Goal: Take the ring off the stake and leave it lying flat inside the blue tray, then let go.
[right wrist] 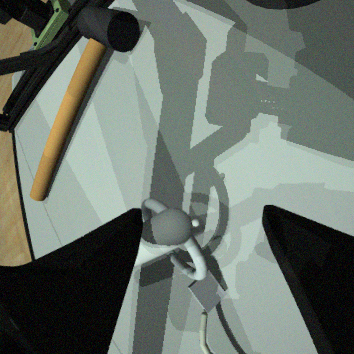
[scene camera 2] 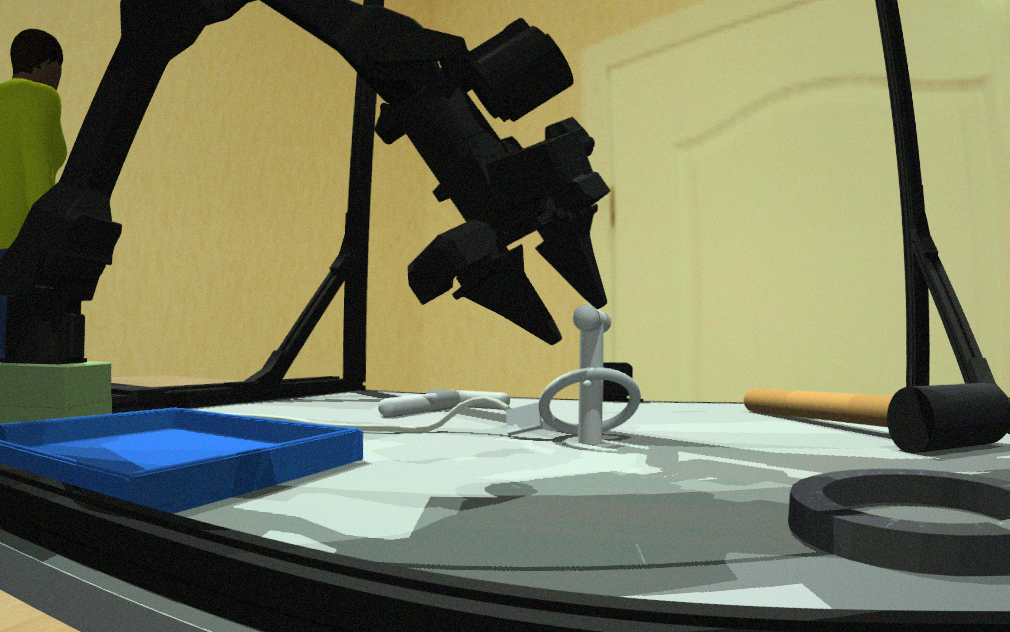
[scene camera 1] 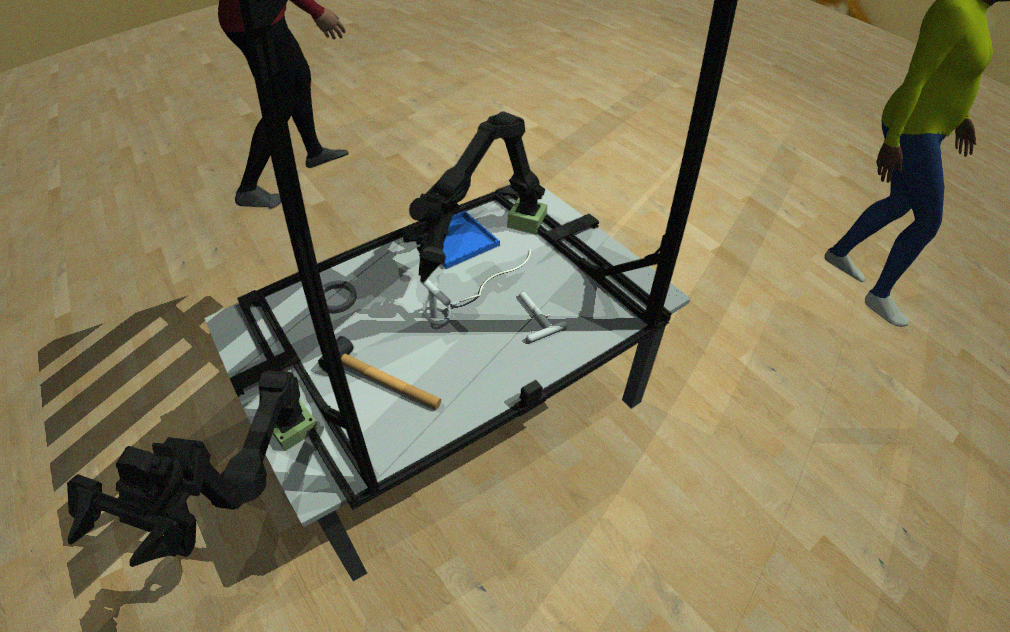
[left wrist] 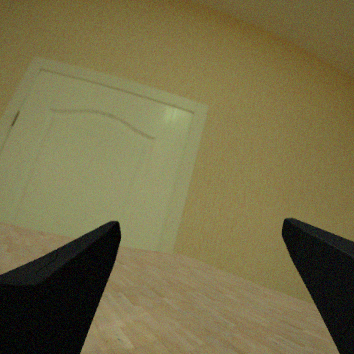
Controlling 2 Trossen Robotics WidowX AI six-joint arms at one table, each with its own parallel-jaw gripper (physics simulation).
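Frame: origin at the left arm's base, x ahead, y left, z up, level; centimetres.
Seen in the pictures: left gripper, fingertip midpoint: (scene camera 1: 99, 552) (left wrist: 201, 228); right gripper, fingertip midpoint: (right wrist: 201, 214) (scene camera 2: 581, 323) (scene camera 1: 421, 278); left arm's base at its link origin: (right wrist: 43, 18) (scene camera 1: 288, 417); right arm's base at its link origin: (scene camera 2: 43, 362) (scene camera 1: 528, 208).
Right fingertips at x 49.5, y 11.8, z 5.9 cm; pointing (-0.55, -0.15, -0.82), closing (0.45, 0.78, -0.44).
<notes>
Pixels of each thing's top centre, then the offset from my right fingertips to it.
- upright grey stake at its top centre: (right wrist: 97, 264) (scene camera 2: 593, 308) (scene camera 1: 434, 288) dx -0.4, dy -6.7, dz +1.5 cm
- loose grey T-shaped piece at its top centre: (scene camera 2: 434, 394) (scene camera 1: 532, 311) dx +19.5, dy -22.9, dz -7.7 cm
- hammer at its top centre: (scene camera 2: 839, 376) (right wrist: 48, 107) (scene camera 1: 379, 368) dx -24.4, dy -14.7, dz -4.7 cm
- thick dark ring at its top centre: (scene camera 2: 922, 495) (scene camera 1: 335, 294) dx -17.6, dy +18.8, dz -8.2 cm
A thin grey ring (scene camera 2: 544, 402) (right wrist: 198, 261) encircles the lower part of the upright grey stake (scene camera 1: 433, 307) (scene camera 2: 590, 354) (right wrist: 172, 226), tilted; a pale tag and cord trail from it. The stake has a crossbar on top. The blue tray (scene camera 1: 494, 242) (scene camera 2: 320, 454) lies at the back in scene camera 1, holding nothing I can see. My right gripper (scene camera 1: 424, 277) (scene camera 2: 580, 323) (right wrist: 201, 214) is open and empty, its fingertips by the stake's top, above the ring; whether they touch is unclear. My left gripper (scene camera 1: 102, 551) (left wrist: 201, 228) is open and empty, off the table.
The cord (scene camera 1: 506, 272) (scene camera 2: 417, 430) curves across the table. A loose grey T-shaped piece (scene camera 1: 534, 309) lies right of the stake in scene camera 1. A hammer (scene camera 1: 391, 381) (right wrist: 70, 110) and a thick dark ring (scene camera 1: 339, 308) (scene camera 2: 856, 532) lie to the left. Black frame posts stand at the table's edges.
</notes>
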